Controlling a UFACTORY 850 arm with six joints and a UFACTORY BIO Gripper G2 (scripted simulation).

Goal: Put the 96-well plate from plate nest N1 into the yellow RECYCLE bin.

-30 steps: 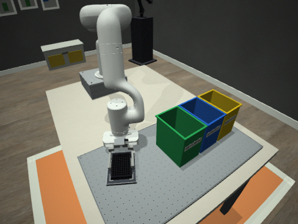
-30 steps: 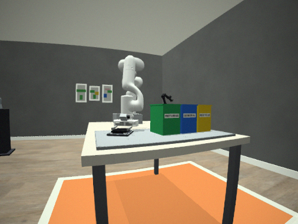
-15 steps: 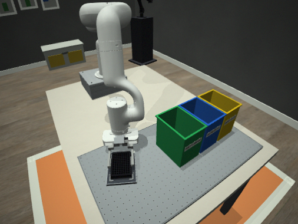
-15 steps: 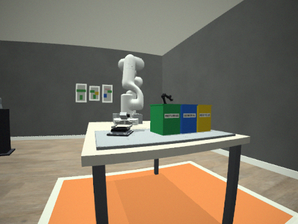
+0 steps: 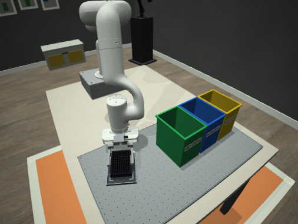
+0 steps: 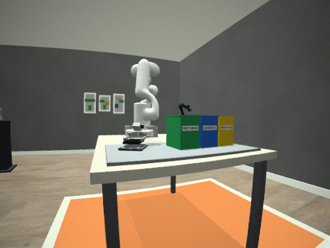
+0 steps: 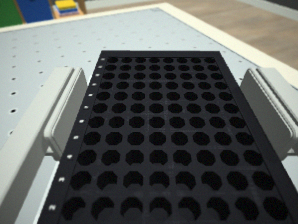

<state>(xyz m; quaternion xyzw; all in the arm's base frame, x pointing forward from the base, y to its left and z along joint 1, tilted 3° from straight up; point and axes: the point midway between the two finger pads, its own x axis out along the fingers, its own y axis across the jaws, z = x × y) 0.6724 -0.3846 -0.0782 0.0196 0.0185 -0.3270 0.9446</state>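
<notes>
The plate nest N1 lies 40 mm below my hand. Also, from my hand: black 96-well plate: 10 mm below; blue bin: 120 mm ahead, 380 mm to the left, 40 mm above; green bin: 100 mm ahead, 250 mm to the left, 40 mm above.
</notes>
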